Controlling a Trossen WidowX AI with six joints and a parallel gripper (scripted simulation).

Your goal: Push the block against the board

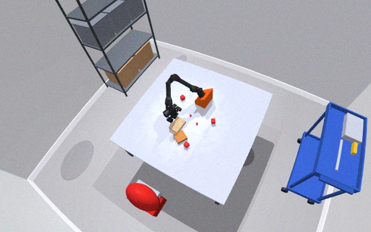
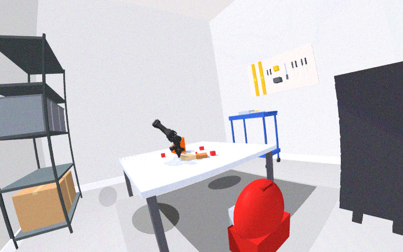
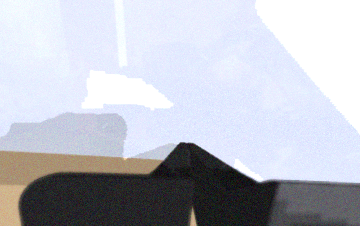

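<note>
Now: the tan board 50 mm ahead of my gripper tip, 70 mm to the left of it and 10 mm above it. Round my gripper tip: square block: 140 mm ahead, 170 mm to the left, 10 mm above.
</note>
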